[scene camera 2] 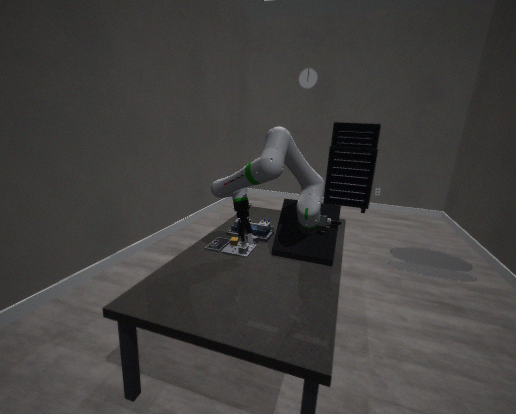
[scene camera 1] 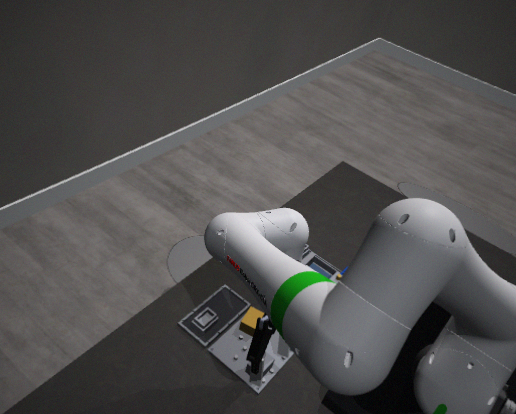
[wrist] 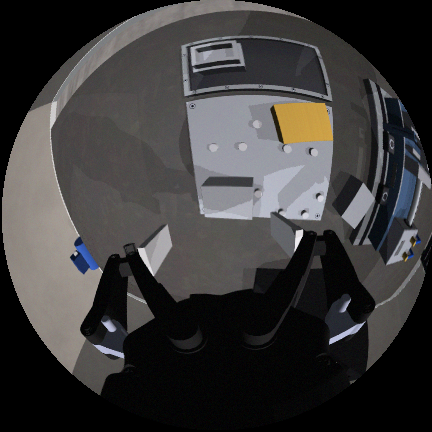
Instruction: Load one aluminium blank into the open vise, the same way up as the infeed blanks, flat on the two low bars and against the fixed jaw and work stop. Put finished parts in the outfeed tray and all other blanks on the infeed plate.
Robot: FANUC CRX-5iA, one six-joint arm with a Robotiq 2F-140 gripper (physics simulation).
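Frame: origin at the arm's base, x ahead, y left, z up, level; centimetres.
Where they show: gripper, between the fingertips: [scene camera 2: 248, 245] [scene camera 1: 270, 368] [wrist: 219, 229]; arm's base, origin of its link: [scene camera 2: 309, 223].
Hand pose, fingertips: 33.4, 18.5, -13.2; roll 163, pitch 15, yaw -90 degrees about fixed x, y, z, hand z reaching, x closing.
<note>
Things, the pixels of their centre, and the offset from my fingertips, as dx, dy, dz.
- grey aluminium blank, middle of its body: [wrist: 229, 196] [scene camera 1: 260, 365] [scene camera 2: 243, 249] +3.0, -0.9, -3.0
- grey block, middle of its body: [wrist: 353, 201] +2.8, -19.8, -3.7
- yellow block, middle of its body: [wrist: 300, 121] [scene camera 1: 251, 321] [scene camera 2: 234, 241] +12.5, -9.9, -3.0
- pocketed part, middle of its body: [wrist: 216, 56] [scene camera 1: 205, 320] [scene camera 2: 215, 244] +22.0, -1.4, -3.3
- blue vise, middle of its body: [wrist: 409, 183] [scene camera 1: 309, 276] [scene camera 2: 251, 227] +8.8, -33.2, -0.7
My gripper [scene camera 1: 258, 350] [scene camera 2: 245, 237] [wrist: 219, 229] is open and empty, pointing down by the infeed plate [scene camera 2: 232, 250] [wrist: 197, 125]. A grey aluminium blank [scene camera 2: 243, 249] [wrist: 227, 196] sits at the plate's near left in the wrist view, ahead of the fingertips. Another grey block [wrist: 353, 200] shows beyond the plate's right edge, turned at an angle; its support is unclear. A yellow block [scene camera 1: 252, 320] [scene camera 2: 234, 241] [wrist: 303, 123] sits at the plate's far right. A pocketed part [scene camera 1: 205, 317] [wrist: 216, 55] lies in the outfeed tray [scene camera 1: 193, 338] [wrist: 257, 87]. The blue vise [scene camera 2: 262, 227] [wrist: 408, 187] is partly cut off in the wrist view.
Several small round pins [wrist: 242, 146] stand up from the plate. The black robot base plate [scene camera 2: 305, 247] lies beside the plate and vise. The arm hides most of the vise in scene camera 1. A blue cylinder [wrist: 86, 253] shows at the left of the wrist view.
</note>
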